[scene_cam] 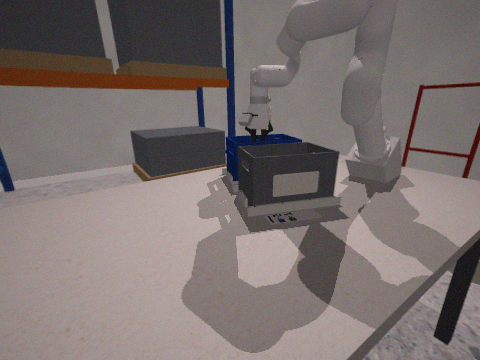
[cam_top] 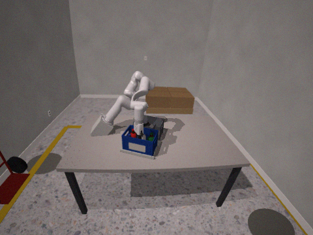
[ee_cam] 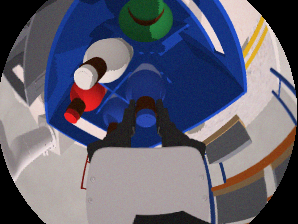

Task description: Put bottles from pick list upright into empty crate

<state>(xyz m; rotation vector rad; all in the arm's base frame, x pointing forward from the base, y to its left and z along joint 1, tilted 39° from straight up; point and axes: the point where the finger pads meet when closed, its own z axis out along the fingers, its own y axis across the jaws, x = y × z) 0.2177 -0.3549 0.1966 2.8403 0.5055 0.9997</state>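
The blue crate is 7 cm below my hand, 4 cm to the left of it and 2 cm ahead of it. Round my hand: red-capped bottle (12 cm to the left, 7 cm below, 4 cm behind); then white-capped bottle (8 cm to the left, 7 cm below, 3 cm ahead); then green-label bottle (11 cm ahead, 7 cm below, 4 cm to the left).
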